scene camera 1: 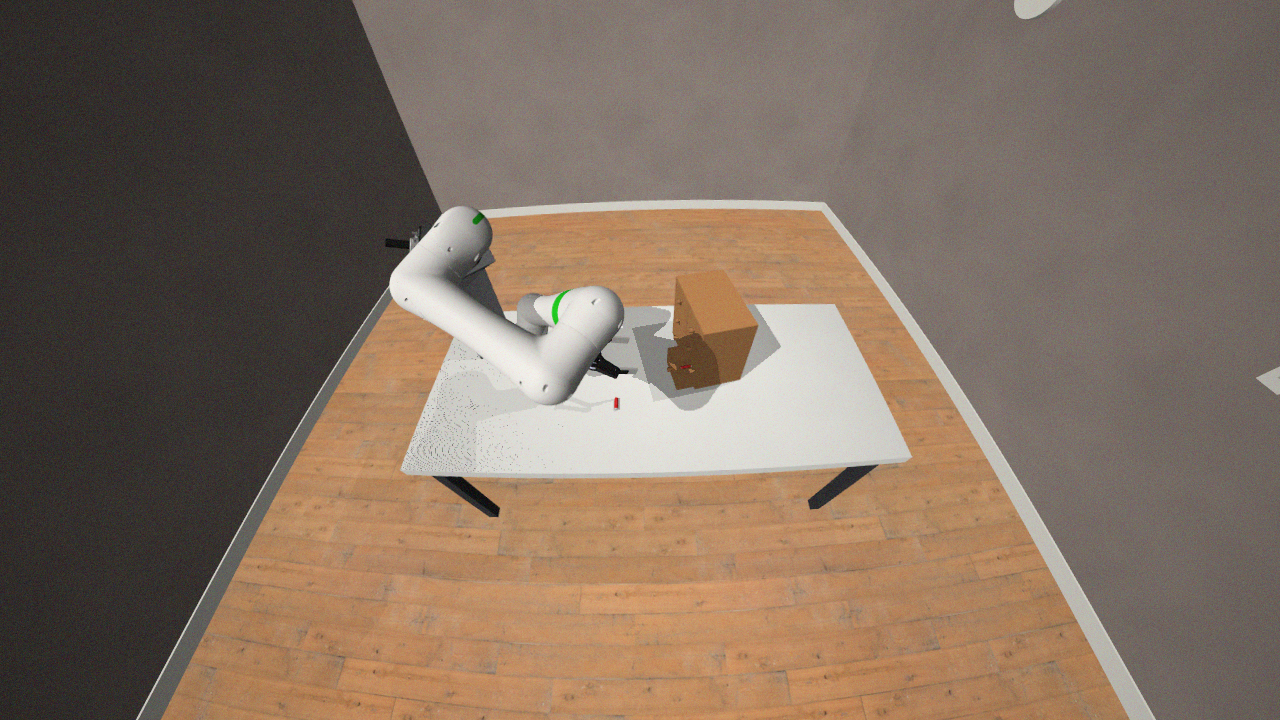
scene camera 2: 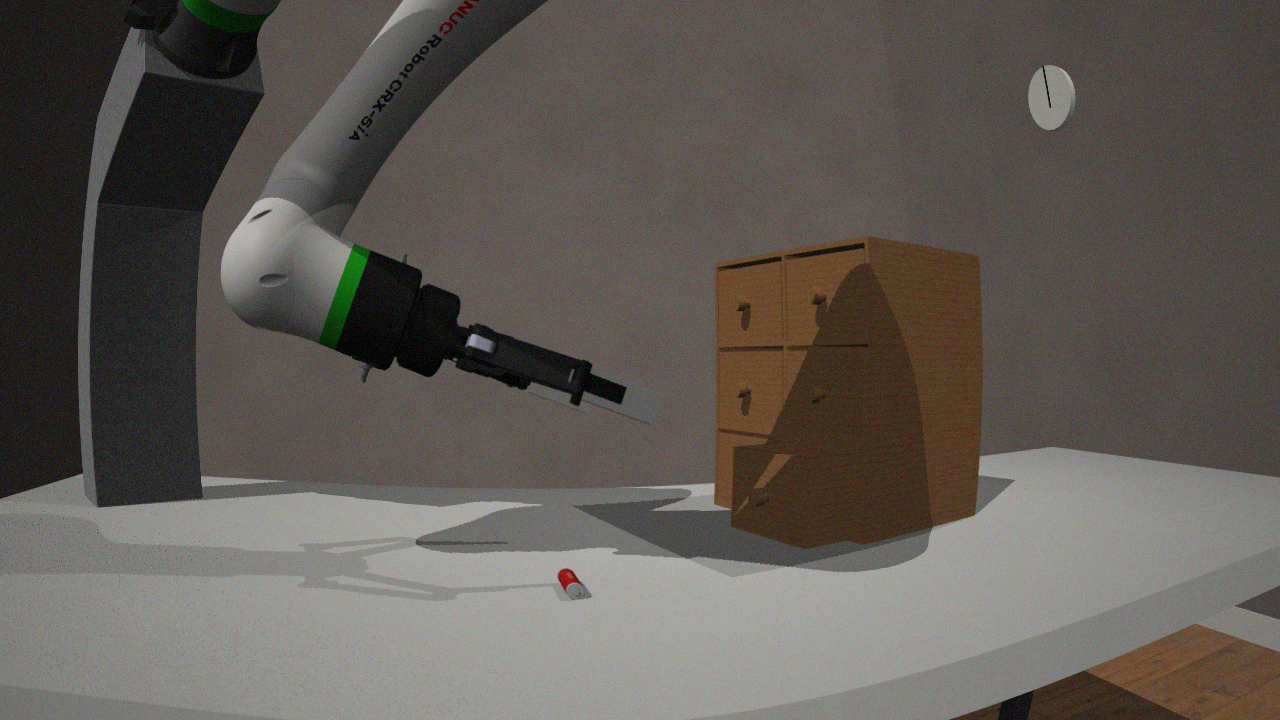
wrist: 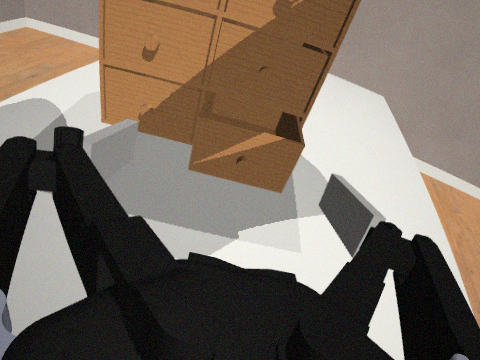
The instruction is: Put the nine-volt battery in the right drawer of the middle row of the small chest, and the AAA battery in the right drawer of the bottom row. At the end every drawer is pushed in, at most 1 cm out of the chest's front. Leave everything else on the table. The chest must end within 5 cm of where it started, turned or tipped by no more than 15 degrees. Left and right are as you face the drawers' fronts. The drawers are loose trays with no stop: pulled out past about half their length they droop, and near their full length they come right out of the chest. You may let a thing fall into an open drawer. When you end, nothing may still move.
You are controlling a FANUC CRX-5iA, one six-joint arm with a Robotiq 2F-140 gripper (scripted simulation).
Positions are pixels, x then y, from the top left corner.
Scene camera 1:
small wooden chest: 728,327
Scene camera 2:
my gripper: 620,404
small wooden chest: 925,344
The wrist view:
my gripper: 234,165
